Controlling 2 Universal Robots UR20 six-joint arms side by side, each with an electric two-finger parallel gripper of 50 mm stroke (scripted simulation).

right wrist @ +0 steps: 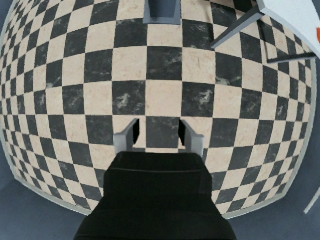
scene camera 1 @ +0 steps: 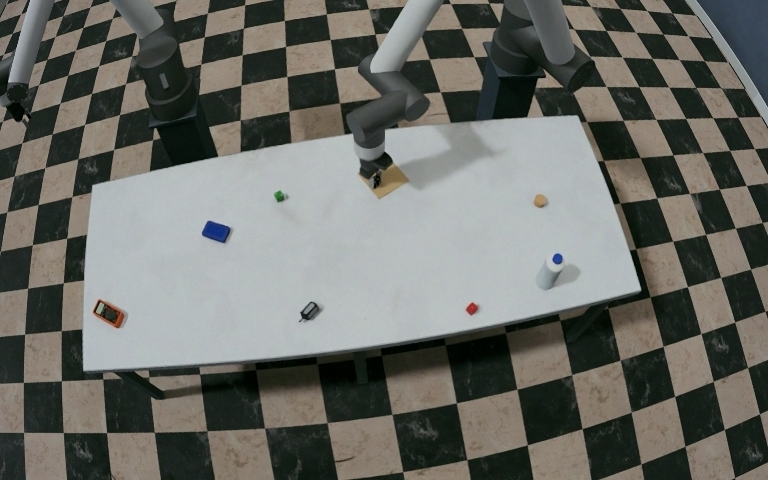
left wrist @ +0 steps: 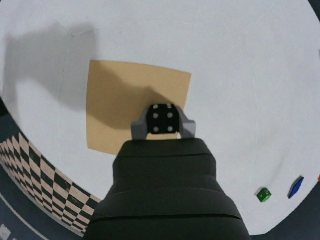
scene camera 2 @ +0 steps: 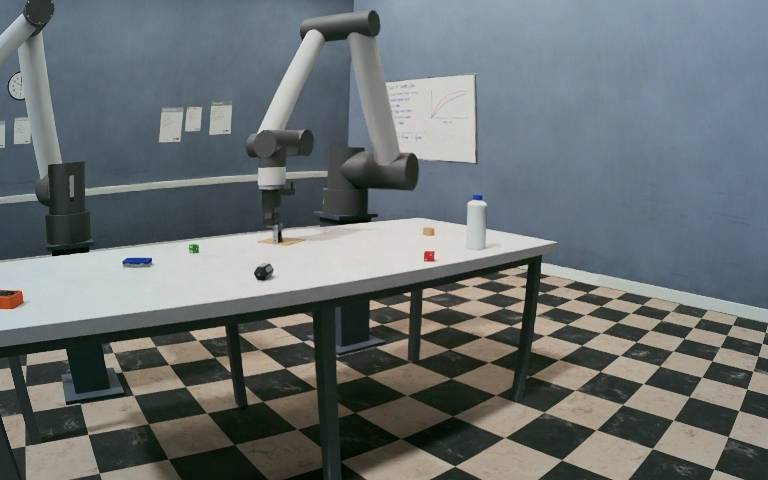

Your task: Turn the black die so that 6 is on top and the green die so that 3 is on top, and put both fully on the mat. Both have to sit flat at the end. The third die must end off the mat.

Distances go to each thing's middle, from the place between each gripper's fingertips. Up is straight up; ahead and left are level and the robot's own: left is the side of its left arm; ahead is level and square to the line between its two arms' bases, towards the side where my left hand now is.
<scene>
My left hand is right at the black die [left wrist: 162, 117]. Round my left hand: tan mat [scene camera 1: 391, 179]: 30 mm to the left, 30 mm behind, 20 mm below; then white bottle [scene camera 2: 477, 210]: 540 mm to the left, 480 mm ahead, 70 mm above.
</scene>
